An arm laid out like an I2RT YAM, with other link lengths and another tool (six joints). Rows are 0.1 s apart.
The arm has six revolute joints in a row. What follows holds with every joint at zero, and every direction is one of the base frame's.
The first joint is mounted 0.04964 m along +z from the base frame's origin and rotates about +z.
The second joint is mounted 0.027 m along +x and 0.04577 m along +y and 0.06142 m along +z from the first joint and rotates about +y.
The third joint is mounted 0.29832 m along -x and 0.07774 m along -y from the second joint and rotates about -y.
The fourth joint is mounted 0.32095 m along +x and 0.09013 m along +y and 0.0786 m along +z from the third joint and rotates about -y.
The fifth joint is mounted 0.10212 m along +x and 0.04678 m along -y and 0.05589 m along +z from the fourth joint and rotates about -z.
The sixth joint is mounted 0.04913 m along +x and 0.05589 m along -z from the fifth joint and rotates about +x.
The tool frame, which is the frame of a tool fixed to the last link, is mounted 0.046 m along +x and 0.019 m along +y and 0.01 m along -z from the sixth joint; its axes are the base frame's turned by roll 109.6, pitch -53.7 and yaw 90 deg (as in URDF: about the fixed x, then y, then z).
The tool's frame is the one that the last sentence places.
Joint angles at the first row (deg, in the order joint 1, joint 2, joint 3, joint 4, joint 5, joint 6):
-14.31, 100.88, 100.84, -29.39, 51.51, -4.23
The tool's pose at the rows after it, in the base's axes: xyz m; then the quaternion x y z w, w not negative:
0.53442 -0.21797 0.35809 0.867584 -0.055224 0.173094 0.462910
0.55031 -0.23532 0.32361 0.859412 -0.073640 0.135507 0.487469
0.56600 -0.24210 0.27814 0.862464 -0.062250 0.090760 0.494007
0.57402 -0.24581 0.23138 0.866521 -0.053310 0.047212 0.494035
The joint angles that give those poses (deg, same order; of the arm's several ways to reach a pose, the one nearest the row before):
-15.73, 106.21, 100.84, -23.03, 62.61, -6.94
-16.47, 111.17, 100.84, -18.24, 67.20, -8.97
-16.47, 116.29, 100.84, -16.08, 69.32, -11.03
-16.45, 120.90, 100.84, -16.51, 71.16, -10.74

